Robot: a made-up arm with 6 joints.
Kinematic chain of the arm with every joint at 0, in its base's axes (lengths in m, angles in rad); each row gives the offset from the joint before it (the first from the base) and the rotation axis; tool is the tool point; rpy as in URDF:
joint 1: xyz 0 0 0.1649 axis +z
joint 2: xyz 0 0 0 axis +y
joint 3: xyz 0.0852 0 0.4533 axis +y
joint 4: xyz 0.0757 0 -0.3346 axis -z
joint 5: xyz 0 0 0 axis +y
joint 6: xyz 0.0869 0 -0.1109 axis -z
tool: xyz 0 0 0 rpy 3.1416 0 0
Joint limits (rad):
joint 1: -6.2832..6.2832
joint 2: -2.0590..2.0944
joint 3: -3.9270..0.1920
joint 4: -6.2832..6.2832
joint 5: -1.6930..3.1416
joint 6: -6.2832..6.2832
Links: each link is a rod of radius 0.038 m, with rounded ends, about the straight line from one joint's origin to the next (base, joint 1, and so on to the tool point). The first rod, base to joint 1, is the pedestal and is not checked.
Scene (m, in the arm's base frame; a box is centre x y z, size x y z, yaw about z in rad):
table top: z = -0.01
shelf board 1: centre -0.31 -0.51 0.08 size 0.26 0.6 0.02 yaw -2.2
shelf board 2: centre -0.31 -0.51 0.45 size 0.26 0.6 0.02 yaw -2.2
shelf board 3: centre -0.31 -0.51 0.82 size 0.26 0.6 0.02 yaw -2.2
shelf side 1: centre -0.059 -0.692 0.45 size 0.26 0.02 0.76 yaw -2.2
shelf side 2: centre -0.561 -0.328 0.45 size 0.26 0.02 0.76 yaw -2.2
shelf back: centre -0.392 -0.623 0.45 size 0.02 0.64 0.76 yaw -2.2
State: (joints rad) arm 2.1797 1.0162 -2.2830 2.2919 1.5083 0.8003
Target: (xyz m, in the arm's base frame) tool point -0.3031 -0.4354 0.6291
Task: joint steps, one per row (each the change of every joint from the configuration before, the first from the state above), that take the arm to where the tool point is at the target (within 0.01 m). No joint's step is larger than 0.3 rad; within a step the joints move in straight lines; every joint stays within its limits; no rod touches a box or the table.
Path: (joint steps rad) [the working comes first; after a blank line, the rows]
Joints at the target: 3.8436 0.1324 -1.4902 1.7705 2.0940 0.8003
Straight joint move there: touches shelf side 2.

1: 0.2106 -0.2493 0.2363 -0.1411 0.2322 0.0996
2: 0.2107 -0.2493 0.2362 -0.1410 0.2321 0.0997
3: 0.2106 -0.2492 0.2363 -0.1411 0.2322 0.0996
4: 0.2768 -0.1948 0.1708 -0.1125 0.0372 -0.0996
5: 0.2767 -0.1947 0.1707 -0.1125 0.0371 -0.0997
6: 0.2767 -0.1948 0.1707 -0.1126 0.0372 -0.0996
7: 0.1009 0.2241 -0.2141 0.1197 -0.1112 0.0000
8: 0.1009 0.2242 -0.2141 0.1197 -0.1111 0.0000

